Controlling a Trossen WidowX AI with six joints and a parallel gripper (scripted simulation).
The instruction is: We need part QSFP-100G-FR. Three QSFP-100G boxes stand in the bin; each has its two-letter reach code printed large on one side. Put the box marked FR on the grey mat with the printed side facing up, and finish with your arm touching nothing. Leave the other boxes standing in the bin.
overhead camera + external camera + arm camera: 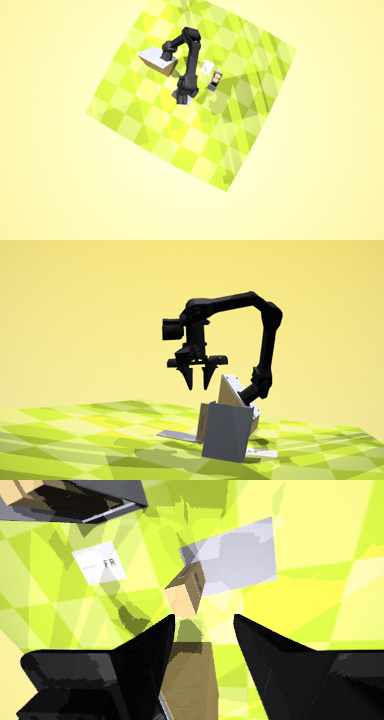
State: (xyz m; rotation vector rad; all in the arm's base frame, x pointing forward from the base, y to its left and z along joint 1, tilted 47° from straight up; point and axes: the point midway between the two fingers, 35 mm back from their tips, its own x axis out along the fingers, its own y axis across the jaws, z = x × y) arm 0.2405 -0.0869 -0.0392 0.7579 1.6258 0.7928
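My gripper tip is 10 mm short of the grey mat, 30 mm to the left of it and 160 mm above it. From my gripper tip the other things lie so: thin white slab 20 mm ahead, 240 mm to the left, 160 mm below.
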